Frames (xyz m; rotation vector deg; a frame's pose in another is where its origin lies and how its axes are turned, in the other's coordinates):
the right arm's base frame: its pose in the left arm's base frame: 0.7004 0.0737 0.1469 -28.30 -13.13 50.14
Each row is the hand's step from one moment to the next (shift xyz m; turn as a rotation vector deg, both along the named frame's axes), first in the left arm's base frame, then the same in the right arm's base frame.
Working: the left arm's base frame: its pose in the right arm's base frame: -0.4948 0.5080 0.1215 28.30 13.13 -50.14

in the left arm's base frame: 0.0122 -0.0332 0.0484 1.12 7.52 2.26
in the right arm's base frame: -0.0186 -0.0505 0.0265 6.55 2.15 3.92
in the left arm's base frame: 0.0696 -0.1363 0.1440 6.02 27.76 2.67
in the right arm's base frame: -0.0638 -0.1928 0.0539 25.40 9.53 8.83
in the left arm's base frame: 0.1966 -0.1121 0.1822 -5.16 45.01 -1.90
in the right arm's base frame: 0.0343 -0.2849 0.0454 31.89 28.67 14.73
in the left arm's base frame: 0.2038 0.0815 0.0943 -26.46 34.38 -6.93
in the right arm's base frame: 0.1904 -0.1414 0.0284 10.30 39.89 15.26
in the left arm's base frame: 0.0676 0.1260 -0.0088 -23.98 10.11 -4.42
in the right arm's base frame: 0.1406 0.0265 0.0064 -7.09 23.88 8.72
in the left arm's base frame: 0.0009 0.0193 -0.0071 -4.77 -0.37 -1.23
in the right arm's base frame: 0.0157 0.0133 -0.0003 -3.27 3.65 0.67
